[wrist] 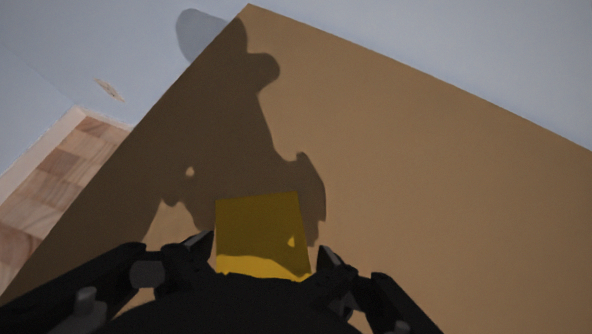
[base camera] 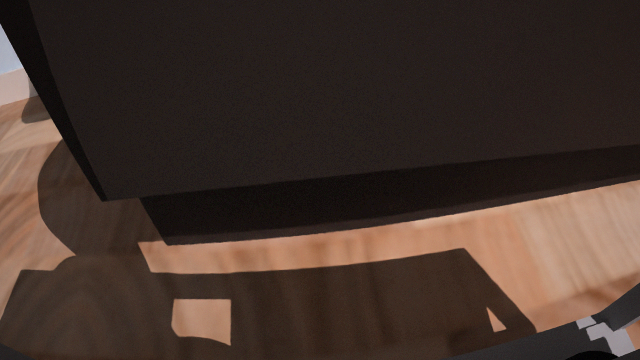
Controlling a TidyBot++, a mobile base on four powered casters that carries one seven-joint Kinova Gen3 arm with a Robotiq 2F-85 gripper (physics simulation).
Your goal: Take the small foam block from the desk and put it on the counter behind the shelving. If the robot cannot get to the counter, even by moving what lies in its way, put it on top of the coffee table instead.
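Frame: origin at the arm's base, x ahead, y left, z up, level; millimetres.
Seen in the pictures: gripper, fingertip midpoint: point(wrist: 265, 250).
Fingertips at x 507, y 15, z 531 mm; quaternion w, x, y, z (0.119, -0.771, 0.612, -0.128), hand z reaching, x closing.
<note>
A point is followed by its place in that frame.
The yellow foam block point(wrist: 257, 222) @[x 522, y 29, z 559 mm] rests on a flat brown top point(wrist: 425, 175) @[x 652, y -143, z 513 mm] in the wrist view, near its corner and partly in shadow. My gripper point(wrist: 265, 250) @[x 507, y 15, z 531 mm] is open, with a finger on each side of the block and a gap on both sides; it holds nothing. The block's near end is hidden behind the gripper body. In the base camera view a dark cabinet point(base camera: 320, 100) @[x 290, y -13, z -175 mm] with a recessed base, which looks like the counter's body, stands close in front of me. The block and gripper do not show there.
A pale wall point(wrist: 450, 30) @[x 885, y -133, z 579 mm] borders the far edge of the brown top. Wooden floor point(wrist: 60, 175) @[x 455, y 1180, z -396 mm] point(base camera: 575, 235) @[x 286, y -358, z -396 mm] shows beyond its left side and in front of the cabinet's base. Shadows fall across the floor. Part of my own base shows at the lower right of the base camera view.
</note>
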